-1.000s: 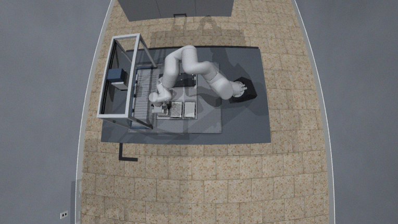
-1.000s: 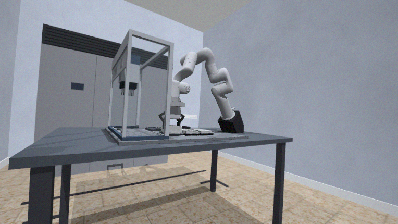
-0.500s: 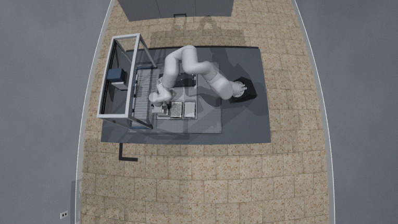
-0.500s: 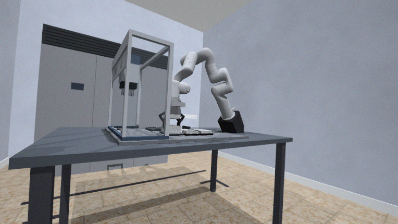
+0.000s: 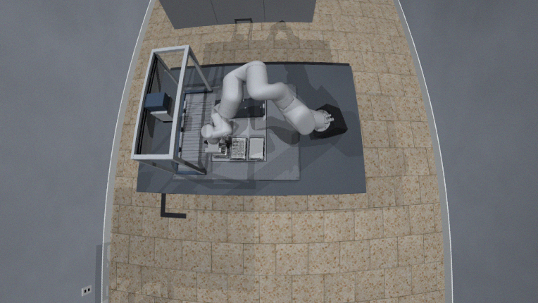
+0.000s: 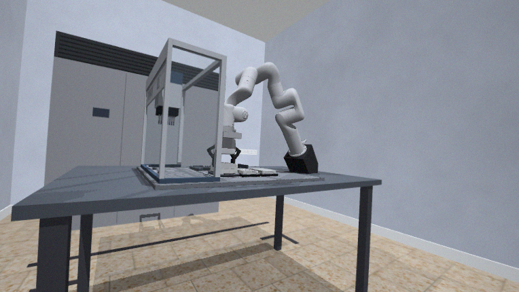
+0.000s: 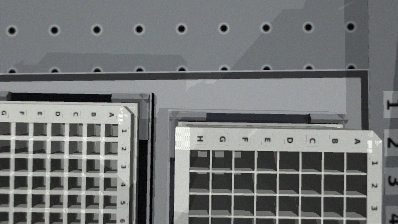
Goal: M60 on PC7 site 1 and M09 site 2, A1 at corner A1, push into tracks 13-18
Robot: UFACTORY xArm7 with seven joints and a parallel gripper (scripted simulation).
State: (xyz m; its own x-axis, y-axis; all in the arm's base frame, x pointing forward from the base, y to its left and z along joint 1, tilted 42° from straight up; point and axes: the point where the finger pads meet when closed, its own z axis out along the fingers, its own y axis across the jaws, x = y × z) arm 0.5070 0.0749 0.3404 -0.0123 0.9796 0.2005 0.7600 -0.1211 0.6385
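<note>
My gripper is now 40 mm above the nest S3. The rest, counted from my hand: dark plate carrier PC7 (260 mm to the right, 80 mm behind, 30 mm below); then nest S1 (220 mm behind, 40 mm below); then 96-well plate M06 (110 mm behind, 30 mm below, 10 mm to the left).
</note>
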